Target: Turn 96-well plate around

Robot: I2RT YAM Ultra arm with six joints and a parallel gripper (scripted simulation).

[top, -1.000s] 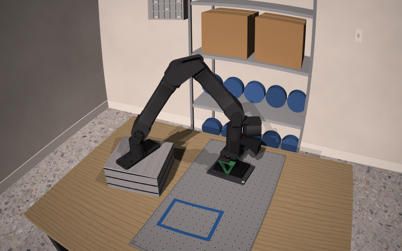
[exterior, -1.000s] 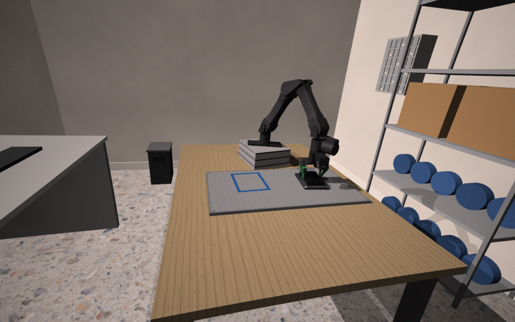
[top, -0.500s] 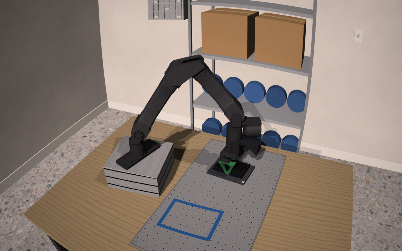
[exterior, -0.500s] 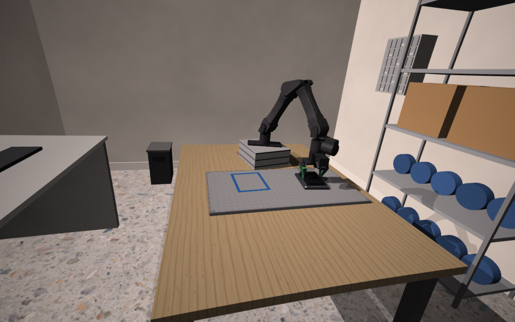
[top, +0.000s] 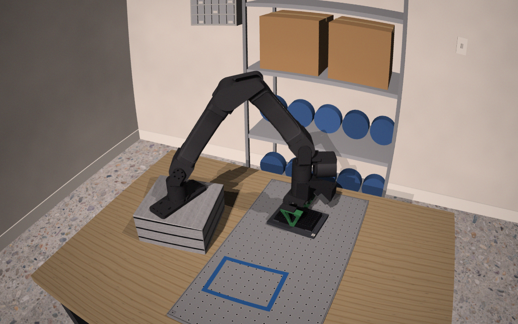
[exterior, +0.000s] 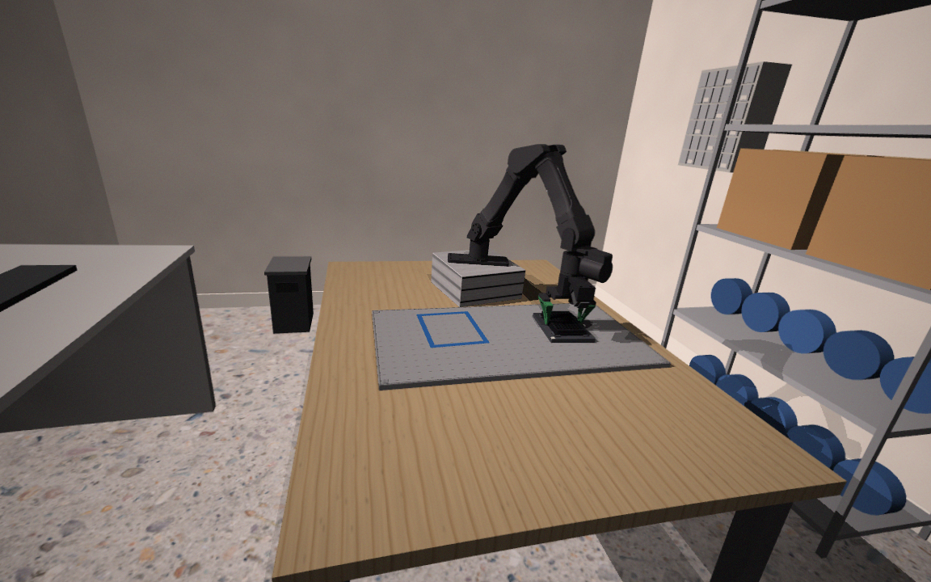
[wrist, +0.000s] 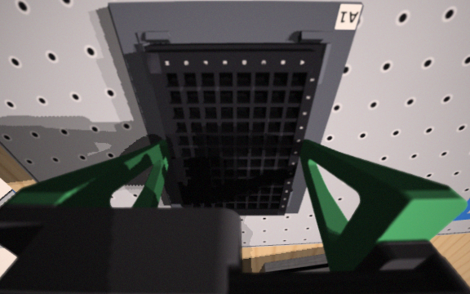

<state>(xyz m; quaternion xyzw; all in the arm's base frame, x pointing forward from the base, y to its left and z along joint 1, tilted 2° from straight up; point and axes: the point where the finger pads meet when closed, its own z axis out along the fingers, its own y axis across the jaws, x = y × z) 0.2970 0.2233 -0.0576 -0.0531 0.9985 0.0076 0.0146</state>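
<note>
Now: the black 96-well plate right at my hand. Round my hand: white A1 label: 80 mm ahead, 50 mm to the right, 10 mm below; then dark plate nest N1: 20 mm below.
</note>
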